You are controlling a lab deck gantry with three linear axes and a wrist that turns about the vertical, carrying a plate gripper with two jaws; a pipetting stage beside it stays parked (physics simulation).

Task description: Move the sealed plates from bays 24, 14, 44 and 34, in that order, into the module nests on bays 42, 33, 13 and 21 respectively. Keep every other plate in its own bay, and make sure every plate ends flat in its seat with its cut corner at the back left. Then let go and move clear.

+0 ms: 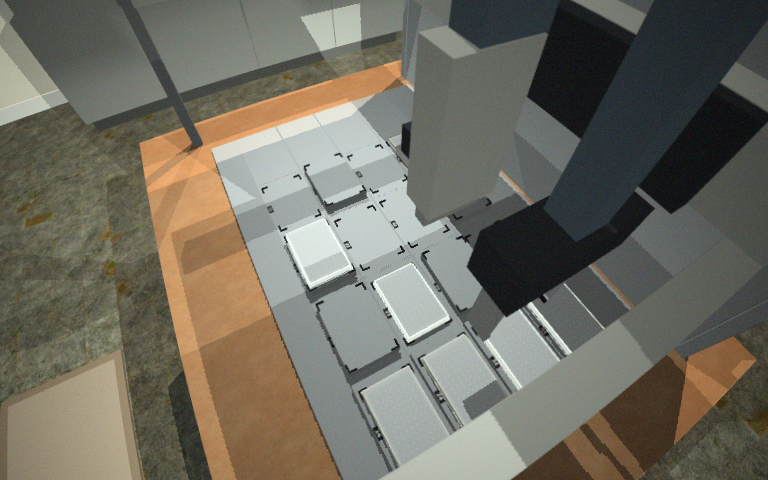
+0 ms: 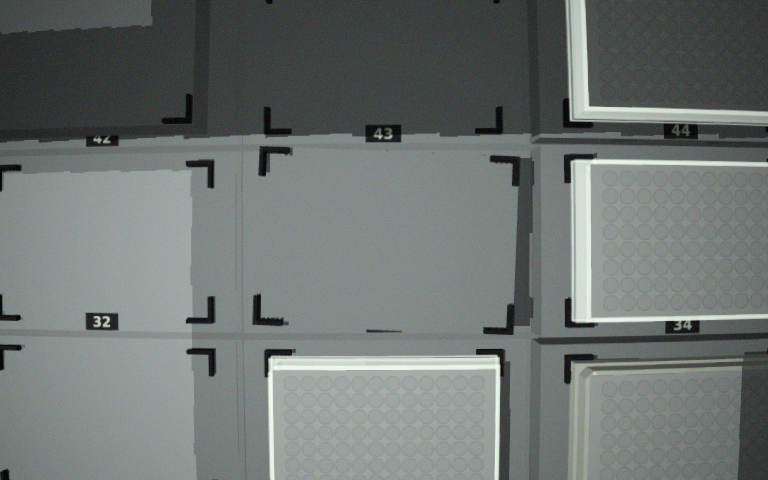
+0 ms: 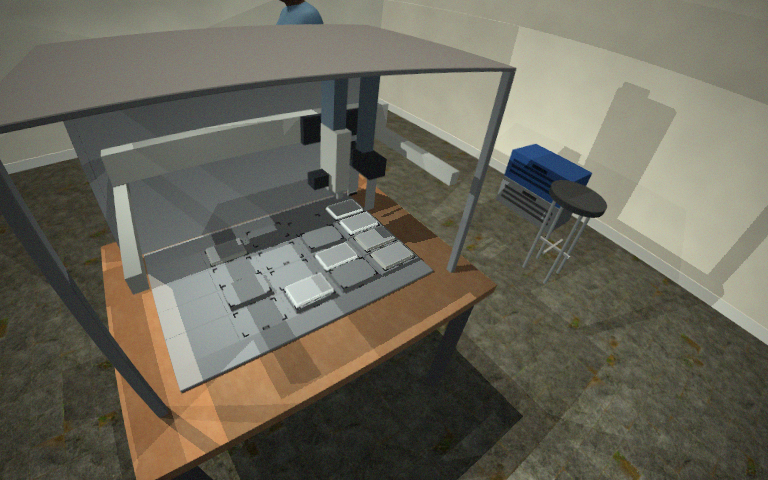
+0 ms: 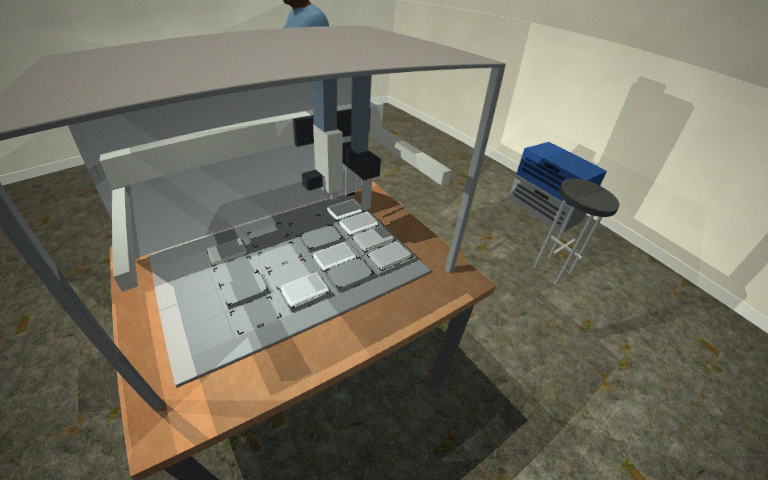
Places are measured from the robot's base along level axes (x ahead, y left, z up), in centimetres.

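Where they show: gripper, fingertip midpoint: (image 3: 360, 201) (image 4: 357, 201); robot's base, link origin: (image 1: 263, 189) (image 3: 244, 336) (image 4: 239, 333).
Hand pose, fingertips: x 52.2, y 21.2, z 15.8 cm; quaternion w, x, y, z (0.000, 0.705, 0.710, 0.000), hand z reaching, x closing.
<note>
Each offset is from my fingertips to the centre of the thing. "spot": to the spot under its first point. Level surfaces: height alone.
Sealed white plates sit in bay 24 {spot: dx +0.7, dy -5.8, dz -12.9 cm} (image 1: 458, 362) (image 2: 668, 418) (image 3: 373, 239), bay 14 {spot: dx +3.0, dy -17.0, dz -12.9 cm} (image 1: 404, 413) (image 3: 392, 255), bay 44 {spot: dx +2.4, dy +14.1, dz -12.9 cm} (image 2: 679, 56) (image 3: 343, 209) and bay 34 {spot: dx +5.0, dy +4.6, dz -12.9 cm} (image 1: 526, 353) (image 2: 679, 240) (image 3: 358, 222). The nests on bay 42 {dx -29.8, dy +15.4, dz -14.7 cm} (image 2: 96, 73), bay 33 {spot: dx -12.6, dy +2.6, dz -13.9 cm} (image 1: 453, 277) (image 2: 385, 243), bay 13 {dx -13.0, dy -16.9, dz -14.7 cm} (image 1: 356, 333) (image 3: 353, 274) and bay 21 {dx -45.8, dy -6.3, dz -14.7 cm} (image 1: 334, 181) (image 3: 246, 285) carry no plate. My gripper (image 1: 516, 319) (image 3: 361, 200) (image 4: 357, 200) appears open and empty, raised above the deck's right rear part. Its body partly hides its far jaw. Cut corners are too small to tell.
Other plates sit in bay 23 {spot: dx -12.2, dy -6.5, dz -14.4 cm} (image 1: 411, 302) (image 2: 385, 418), bay 12 {spot: dx -28.5, dy -16.6, dz -12.5 cm} (image 1: 320, 251) (image 3: 308, 289) and bay 41 {spot: dx -46.1, dy +14.4, dz -14.4 cm} (image 3: 225, 251). The pipetting stage (image 1: 470, 124) (image 3: 335, 161) hangs left of my gripper. Posts (image 3: 481, 169) and a roof panel {dz +53.3 cm} (image 3: 254, 56) frame the deck.
</note>
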